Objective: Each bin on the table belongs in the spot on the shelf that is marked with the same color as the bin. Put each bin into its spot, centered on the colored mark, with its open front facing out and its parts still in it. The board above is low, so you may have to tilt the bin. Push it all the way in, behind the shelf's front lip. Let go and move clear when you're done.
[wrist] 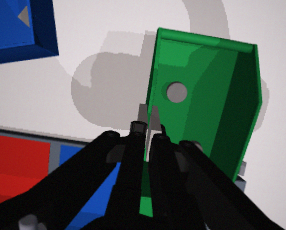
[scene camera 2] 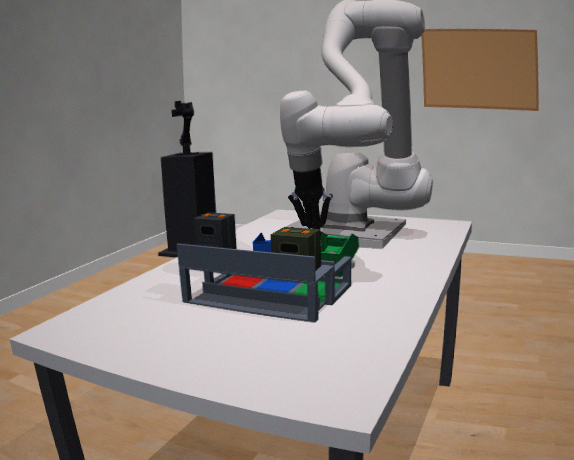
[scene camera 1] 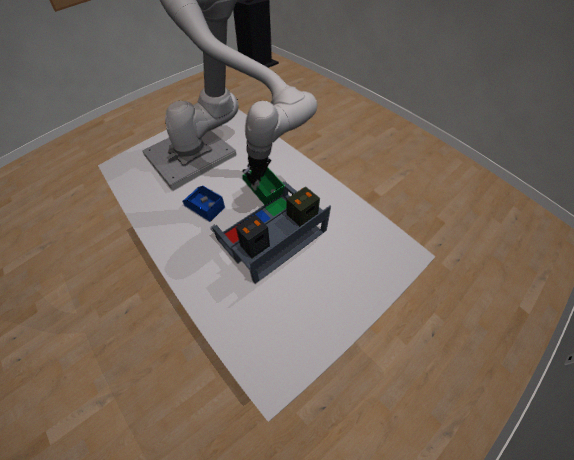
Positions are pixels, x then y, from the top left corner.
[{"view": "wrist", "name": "my gripper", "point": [146, 116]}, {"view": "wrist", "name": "green bin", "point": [224, 97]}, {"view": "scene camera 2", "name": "green bin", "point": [342, 246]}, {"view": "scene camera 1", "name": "blue bin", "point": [193, 202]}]
